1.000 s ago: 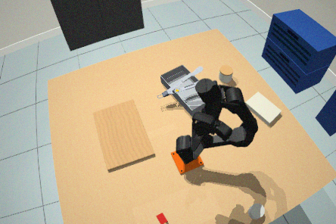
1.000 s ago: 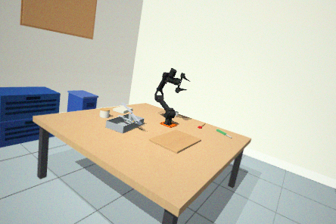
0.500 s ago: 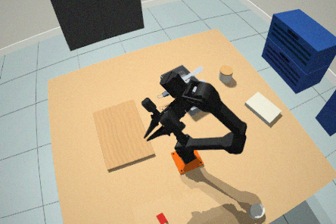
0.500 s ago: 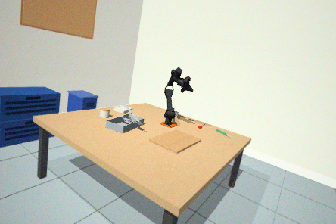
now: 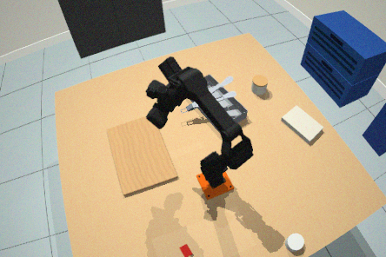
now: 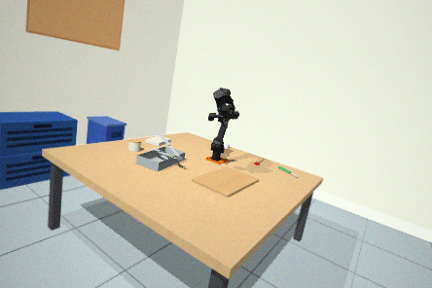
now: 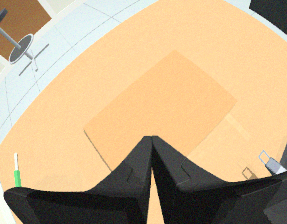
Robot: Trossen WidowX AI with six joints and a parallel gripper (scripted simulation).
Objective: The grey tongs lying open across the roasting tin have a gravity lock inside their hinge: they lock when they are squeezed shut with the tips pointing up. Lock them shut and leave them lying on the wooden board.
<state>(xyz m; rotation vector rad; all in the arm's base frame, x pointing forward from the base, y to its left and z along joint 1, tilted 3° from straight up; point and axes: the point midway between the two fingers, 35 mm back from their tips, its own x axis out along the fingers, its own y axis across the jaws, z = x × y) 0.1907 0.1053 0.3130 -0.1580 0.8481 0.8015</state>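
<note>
My gripper tip is now 12 cm short of the yellow lock piece, 28 cm to the left of it and 23 cm above it. Round my gripper tip: grey roasting tin 13 cm ahead, 34 cm to the right, 26 cm below; wooden board 7 cm ahead, 9 cm to the left, 28 cm below; green screwdriver 44 cm behind, 35 cm to the left, 28 cm below.
</note>
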